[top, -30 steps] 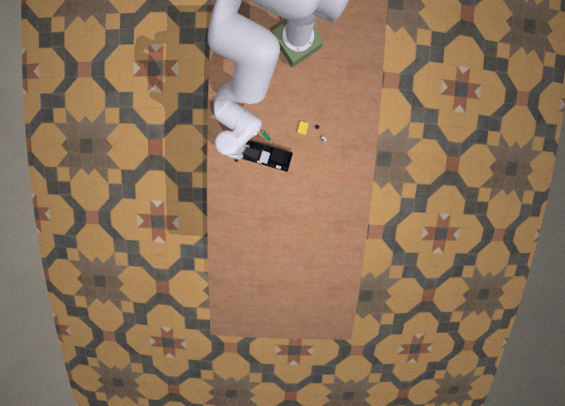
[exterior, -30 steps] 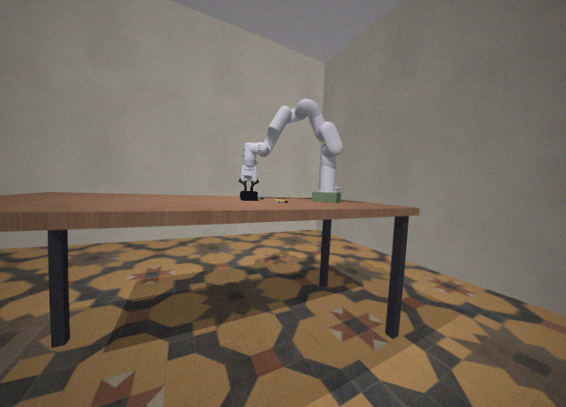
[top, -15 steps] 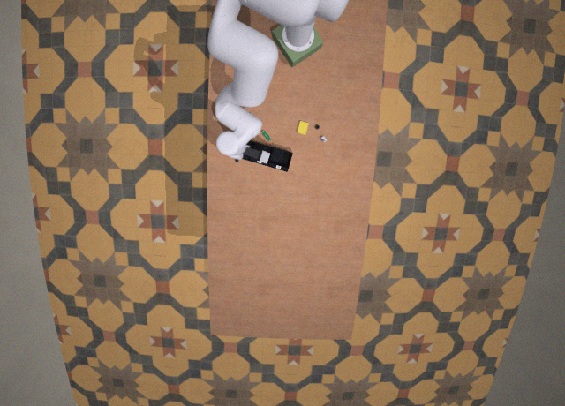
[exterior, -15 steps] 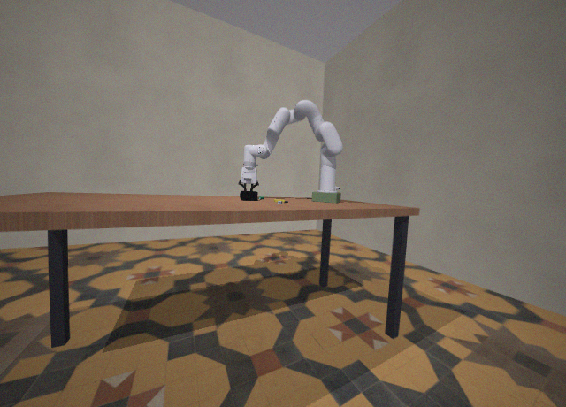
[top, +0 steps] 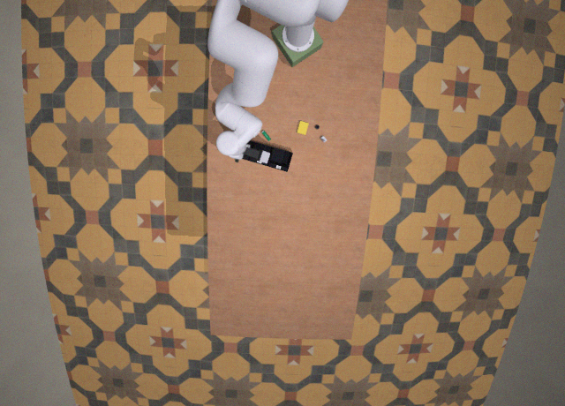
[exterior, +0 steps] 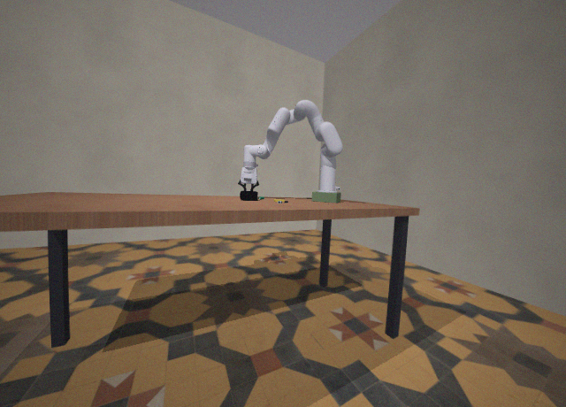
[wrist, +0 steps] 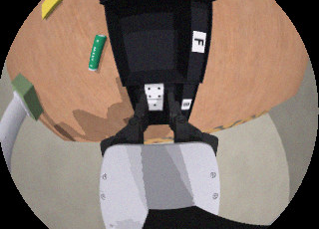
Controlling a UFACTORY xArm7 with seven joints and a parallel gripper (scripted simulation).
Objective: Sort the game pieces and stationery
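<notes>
The white piece lies 3 cm below my hand. From my hand the other things lie so: yellow block 25 cm to the left, 9 cm behind, 3 cm below; then green piece 10 cm to the left, 5 cm behind, 3 cm below; then black triple bin 8 cm to the left, 3 cm ahead, 1 cm below.
</notes>
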